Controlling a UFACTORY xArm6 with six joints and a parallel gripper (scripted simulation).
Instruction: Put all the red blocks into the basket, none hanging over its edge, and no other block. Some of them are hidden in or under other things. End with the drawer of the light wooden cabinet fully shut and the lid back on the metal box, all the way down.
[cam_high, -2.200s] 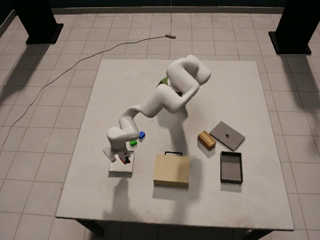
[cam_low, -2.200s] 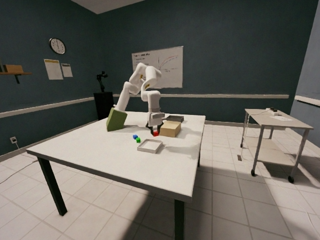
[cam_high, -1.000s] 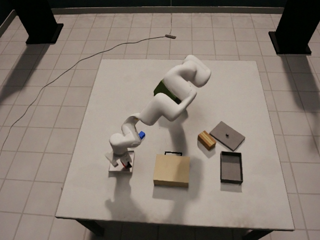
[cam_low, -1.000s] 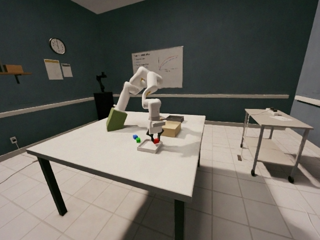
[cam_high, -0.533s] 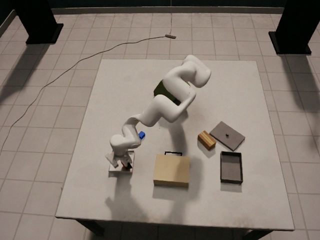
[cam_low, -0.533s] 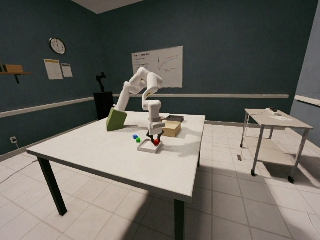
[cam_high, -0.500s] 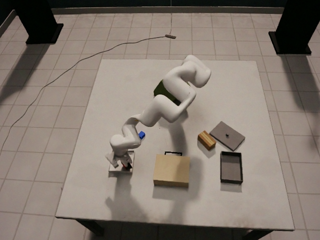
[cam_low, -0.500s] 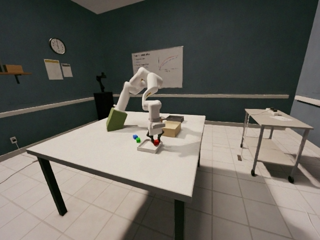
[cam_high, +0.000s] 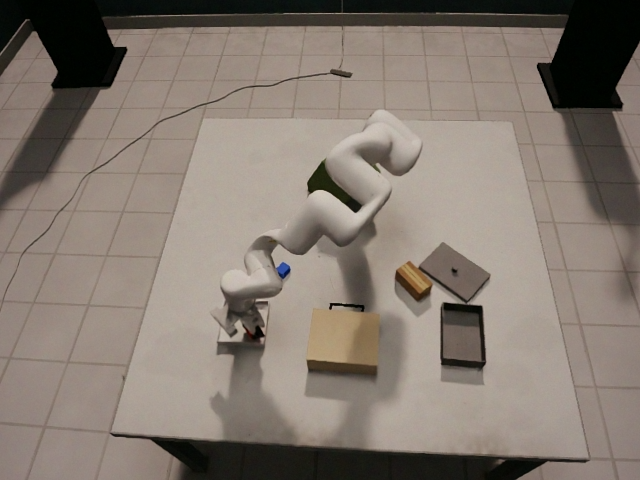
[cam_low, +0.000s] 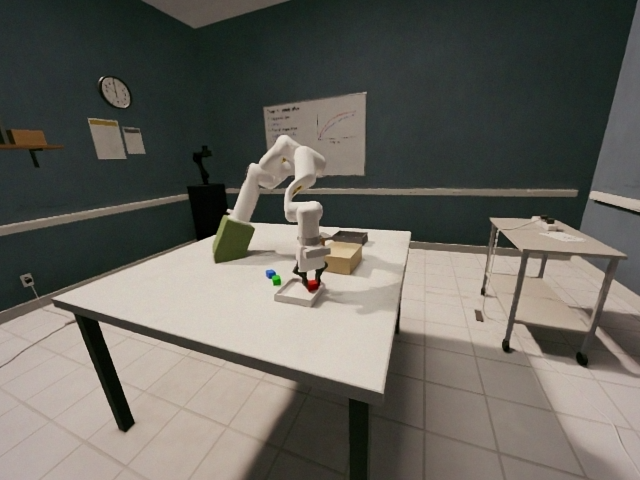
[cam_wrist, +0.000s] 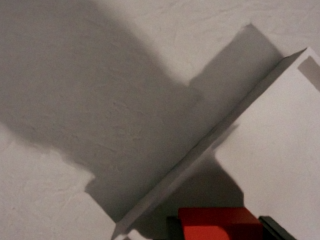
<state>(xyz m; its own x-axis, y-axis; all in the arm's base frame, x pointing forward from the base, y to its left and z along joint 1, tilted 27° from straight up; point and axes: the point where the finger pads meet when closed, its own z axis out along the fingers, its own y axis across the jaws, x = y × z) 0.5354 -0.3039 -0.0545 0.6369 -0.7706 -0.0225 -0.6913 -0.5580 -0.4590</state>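
Now: hand 30 mm to the left of the white basket, 30 mm past it and 30 mm above it. Round my hand: blue block (220 mm behind, 80 mm to the left, 30 mm below); light wooden cabinet (280 mm to the left, 30 mm ahead); drawer (280 mm to the left, 20 mm ahead, 10 mm below).
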